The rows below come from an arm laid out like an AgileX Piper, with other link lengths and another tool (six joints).
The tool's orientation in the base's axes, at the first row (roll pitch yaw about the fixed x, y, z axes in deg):
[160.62 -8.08 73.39]
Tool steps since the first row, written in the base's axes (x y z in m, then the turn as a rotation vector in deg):
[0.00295 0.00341 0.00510 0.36 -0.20 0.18]
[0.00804 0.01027 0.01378 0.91 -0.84 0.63]
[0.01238 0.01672 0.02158 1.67 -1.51 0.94]
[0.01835 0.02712 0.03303 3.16 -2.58 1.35]
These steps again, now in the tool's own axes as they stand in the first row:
[0.00479 0.00323 -0.00360 -0.06 0.44 -0.05]
[0.01396 0.00846 -0.00968 -0.45 1.28 -0.29]
[0.02240 0.01286 -0.01521 -0.83 2.27 -0.33]
[0.03557 0.01867 -0.02345 -1.36 4.07 -0.22]

